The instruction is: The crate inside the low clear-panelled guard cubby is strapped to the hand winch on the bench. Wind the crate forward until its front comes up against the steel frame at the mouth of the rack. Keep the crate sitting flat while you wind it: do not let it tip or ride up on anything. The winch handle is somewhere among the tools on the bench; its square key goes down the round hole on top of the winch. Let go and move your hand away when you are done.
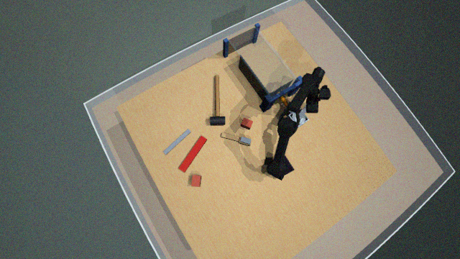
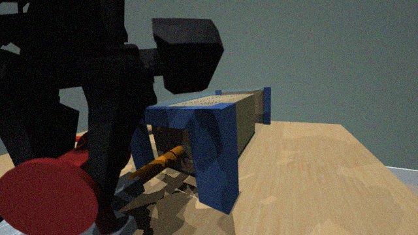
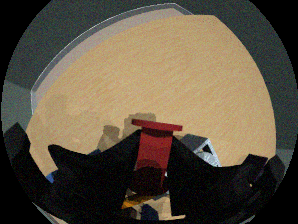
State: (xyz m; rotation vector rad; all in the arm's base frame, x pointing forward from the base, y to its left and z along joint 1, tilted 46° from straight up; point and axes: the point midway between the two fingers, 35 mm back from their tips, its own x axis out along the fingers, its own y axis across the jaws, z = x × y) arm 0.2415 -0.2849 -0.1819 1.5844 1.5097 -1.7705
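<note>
Right now the blue frame is 130 mm ahead of my gripper tip, 120 mm to the left of it and 30 mm below it. Also, from my gripper tip: red grip: 10 mm ahead, 10 mm to the left; then brush-like tool: 40 mm ahead, 470 mm to the left, 110 mm below; then grey winch: 40 mm behind, 100 mm to the left, 100 mm below.
</note>
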